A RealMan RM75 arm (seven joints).
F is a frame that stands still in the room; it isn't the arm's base.
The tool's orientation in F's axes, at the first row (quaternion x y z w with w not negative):
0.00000, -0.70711, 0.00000, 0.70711
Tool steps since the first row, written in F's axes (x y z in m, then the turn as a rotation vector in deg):
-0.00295, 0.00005, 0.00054, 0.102, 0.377, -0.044
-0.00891, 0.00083, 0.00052, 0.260, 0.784, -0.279
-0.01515, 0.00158, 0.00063, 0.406, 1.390, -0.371
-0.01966, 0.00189, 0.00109, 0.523, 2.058, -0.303
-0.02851, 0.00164, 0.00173, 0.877, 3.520, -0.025
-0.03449, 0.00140, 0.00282, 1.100, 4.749, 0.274
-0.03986, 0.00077, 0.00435, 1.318, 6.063, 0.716
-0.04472, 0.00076, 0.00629, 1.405, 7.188, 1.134
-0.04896, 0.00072, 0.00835, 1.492, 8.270, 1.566
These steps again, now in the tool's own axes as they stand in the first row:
0.00054, 0.00005, 0.00295, -0.044, 0.377, -0.102
0.00052, 0.00083, 0.00891, -0.279, 0.784, -0.260
0.00063, 0.00158, 0.01515, -0.371, 1.390, -0.406
0.00109, 0.00189, 0.01966, -0.303, 2.058, -0.523
0.00173, 0.00164, 0.02851, -0.025, 3.520, -0.877
0.00282, 0.00140, 0.03449, 0.274, 4.749, -1.100
0.00435, 0.00077, 0.03986, 0.716, 6.063, -1.318
0.00629, 0.00076, 0.04472, 1.134, 7.188, -1.405
0.00835, 0.00072, 0.04896, 1.566, 8.270, -1.492

